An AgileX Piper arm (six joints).
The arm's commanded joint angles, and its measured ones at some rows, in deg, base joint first. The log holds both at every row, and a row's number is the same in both.
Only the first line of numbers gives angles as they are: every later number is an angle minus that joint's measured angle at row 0.
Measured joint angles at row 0: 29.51, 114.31, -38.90, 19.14, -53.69, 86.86
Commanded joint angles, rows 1 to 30: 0.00, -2.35, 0.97, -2.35, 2.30, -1.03; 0.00, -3.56, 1.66, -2.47, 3.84, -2.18; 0.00, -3.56, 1.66, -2.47, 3.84, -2.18; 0.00, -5.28, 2.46, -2.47, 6.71, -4.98; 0.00, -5.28, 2.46, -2.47, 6.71, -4.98; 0.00, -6.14, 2.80, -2.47, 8.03, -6.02; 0.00, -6.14, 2.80, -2.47, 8.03, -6.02; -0.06, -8.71, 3.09, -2.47, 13.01, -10.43; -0.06, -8.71, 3.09, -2.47, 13.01, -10.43; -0.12, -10.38, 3.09, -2.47, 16.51, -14.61; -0.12, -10.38, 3.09, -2.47, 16.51, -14.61; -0.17, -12.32, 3.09, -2.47, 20.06, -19.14; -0.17, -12.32, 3.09, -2.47, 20.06, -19.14; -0.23, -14.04, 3.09, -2.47, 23.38, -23.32; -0.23, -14.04, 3.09, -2.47, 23.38, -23.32; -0.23, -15.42, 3.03, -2.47, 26.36, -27.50; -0.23, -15.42, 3.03, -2.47, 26.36, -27.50; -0.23, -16.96, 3.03, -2.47, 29.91, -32.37; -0.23, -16.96, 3.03, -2.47, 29.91, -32.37; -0.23, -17.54, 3.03, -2.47, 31.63, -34.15; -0.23, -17.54, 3.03, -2.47, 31.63, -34.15; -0.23, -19.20, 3.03, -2.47, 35.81, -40.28; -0.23, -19.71, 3.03, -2.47, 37.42, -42.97; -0.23, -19.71, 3.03, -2.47, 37.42, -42.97; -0.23, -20.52, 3.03, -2.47, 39.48, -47.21; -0.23, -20.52, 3.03, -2.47, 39.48, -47.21; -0.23, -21.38, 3.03, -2.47, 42.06, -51.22; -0.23, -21.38, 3.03, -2.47, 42.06, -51.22; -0.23, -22.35, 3.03, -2.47, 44.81, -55.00; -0.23, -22.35, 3.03, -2.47, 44.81, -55.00
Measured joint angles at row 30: -0.12, -20.63, 3.15, -1.84, 40.63, -48.59
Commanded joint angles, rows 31 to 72: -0.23, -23.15, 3.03, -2.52, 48.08, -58.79; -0.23, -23.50, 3.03, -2.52, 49.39, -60.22; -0.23, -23.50, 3.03, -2.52, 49.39, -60.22; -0.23, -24.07, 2.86, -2.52, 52.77, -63.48; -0.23, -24.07, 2.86, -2.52, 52.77, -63.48; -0.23, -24.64, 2.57, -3.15, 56.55, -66.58; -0.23, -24.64, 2.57, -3.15, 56.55, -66.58; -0.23, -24.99, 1.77, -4.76, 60.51, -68.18; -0.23, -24.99, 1.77, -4.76, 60.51, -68.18; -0.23, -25.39, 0.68, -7.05, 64.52, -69.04; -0.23, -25.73, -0.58, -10.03, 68.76, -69.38; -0.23, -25.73, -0.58, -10.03, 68.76, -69.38; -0.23, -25.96, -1.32, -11.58, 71.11, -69.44; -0.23, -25.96, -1.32, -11.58, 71.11, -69.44; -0.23, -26.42, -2.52, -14.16, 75.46, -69.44; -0.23, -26.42, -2.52, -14.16, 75.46, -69.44; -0.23, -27.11, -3.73, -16.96, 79.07, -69.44; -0.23, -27.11, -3.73, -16.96, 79.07, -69.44; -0.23, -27.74, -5.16, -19.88, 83.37, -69.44; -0.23, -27.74, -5.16, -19.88, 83.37, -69.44; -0.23, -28.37, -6.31, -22.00, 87.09, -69.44; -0.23, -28.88, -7.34, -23.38, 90.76, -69.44; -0.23, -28.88, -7.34, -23.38, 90.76, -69.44; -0.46, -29.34, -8.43, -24.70, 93.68, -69.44; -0.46, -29.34, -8.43, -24.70, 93.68, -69.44; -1.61, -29.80, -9.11, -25.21, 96.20, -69.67; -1.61, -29.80, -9.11, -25.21, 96.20, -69.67; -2.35, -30.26, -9.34, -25.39, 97.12, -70.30; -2.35, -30.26, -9.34, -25.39, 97.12, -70.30; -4.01, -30.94, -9.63, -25.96, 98.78, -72.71; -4.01, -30.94, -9.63, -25.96, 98.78, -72.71; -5.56, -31.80, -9.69, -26.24, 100.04, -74.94; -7.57, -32.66, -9.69, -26.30, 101.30, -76.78; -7.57, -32.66, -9.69, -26.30, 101.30, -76.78; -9.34, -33.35, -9.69, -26.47, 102.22, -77.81; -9.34, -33.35, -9.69, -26.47, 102.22, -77.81; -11.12, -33.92, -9.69, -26.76, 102.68, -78.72; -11.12, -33.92, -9.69, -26.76, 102.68, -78.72; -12.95, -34.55, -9.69, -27.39, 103.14, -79.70; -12.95, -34.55, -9.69, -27.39, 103.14, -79.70; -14.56, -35.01, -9.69, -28.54, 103.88, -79.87; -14.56, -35.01, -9.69, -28.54, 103.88, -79.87
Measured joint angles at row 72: -12.49, -34.10, -9.51, -26.99, 102.51, -78.38
